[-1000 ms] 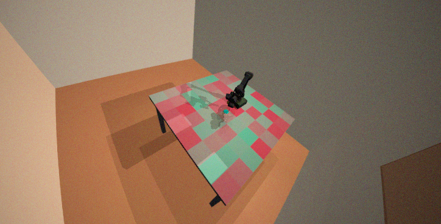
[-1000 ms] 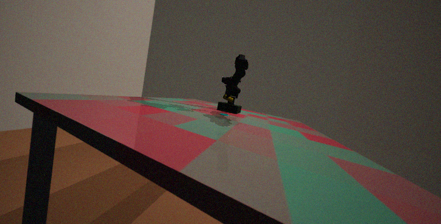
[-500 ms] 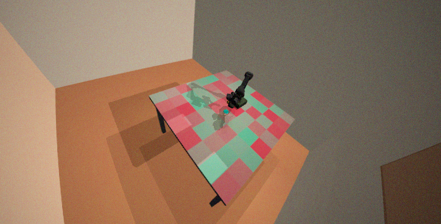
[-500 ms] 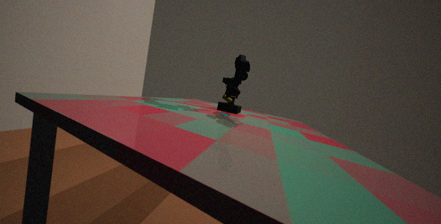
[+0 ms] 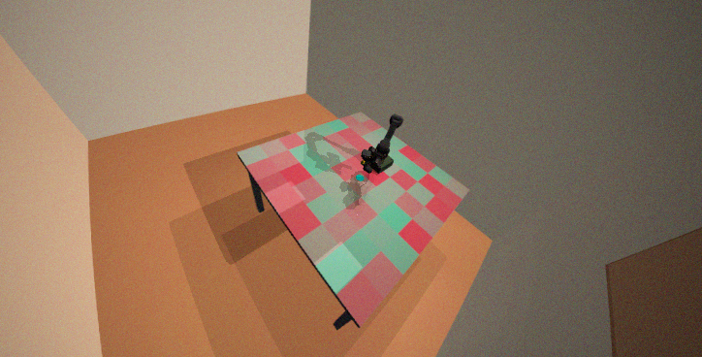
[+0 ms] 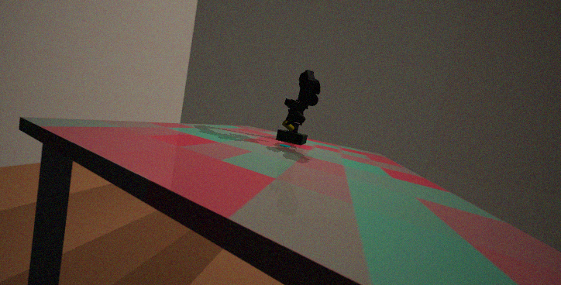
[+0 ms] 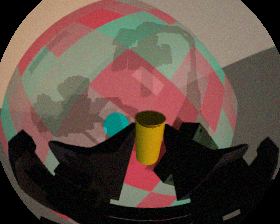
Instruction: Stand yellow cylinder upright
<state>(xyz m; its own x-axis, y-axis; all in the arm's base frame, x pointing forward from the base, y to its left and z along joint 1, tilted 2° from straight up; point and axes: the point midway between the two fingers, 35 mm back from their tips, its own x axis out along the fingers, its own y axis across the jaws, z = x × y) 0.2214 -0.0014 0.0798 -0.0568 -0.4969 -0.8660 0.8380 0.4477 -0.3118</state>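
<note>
Now: the cyan circle 120 mm below my gripper tip, 30 mm ahead of it and 20 mm to the left of it. Also, from my gripper tip: yellow tall cylinder (10 mm to the left, 10 mm below, 10 mm behind).
</note>
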